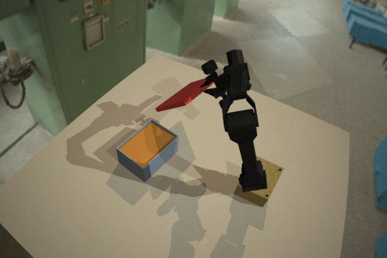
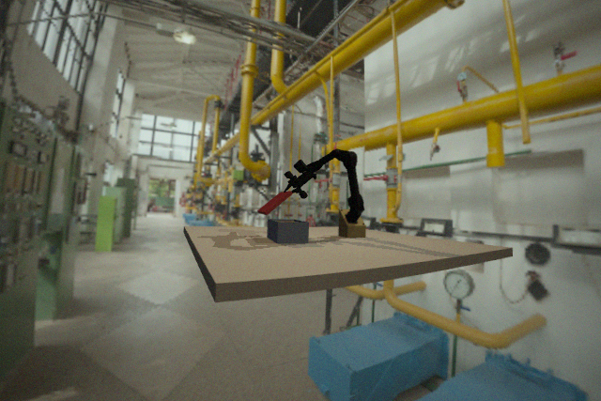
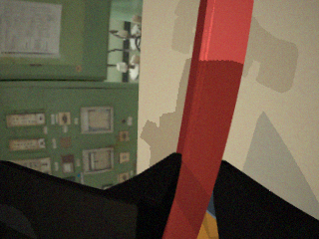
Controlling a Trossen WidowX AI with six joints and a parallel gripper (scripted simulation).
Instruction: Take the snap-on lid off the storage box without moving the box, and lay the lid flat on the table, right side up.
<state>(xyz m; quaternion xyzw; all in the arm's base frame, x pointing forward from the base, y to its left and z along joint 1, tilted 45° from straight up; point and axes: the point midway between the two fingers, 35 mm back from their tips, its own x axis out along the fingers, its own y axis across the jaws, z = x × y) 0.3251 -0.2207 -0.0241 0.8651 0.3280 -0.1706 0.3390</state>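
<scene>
The lid lies 6 cm ahead of my gripper tip, 1 cm to the right of it and 5 cm below it. Round my gripper tip: storage box 7 cm ahead, 26 cm to the left, 19 cm below.
</scene>
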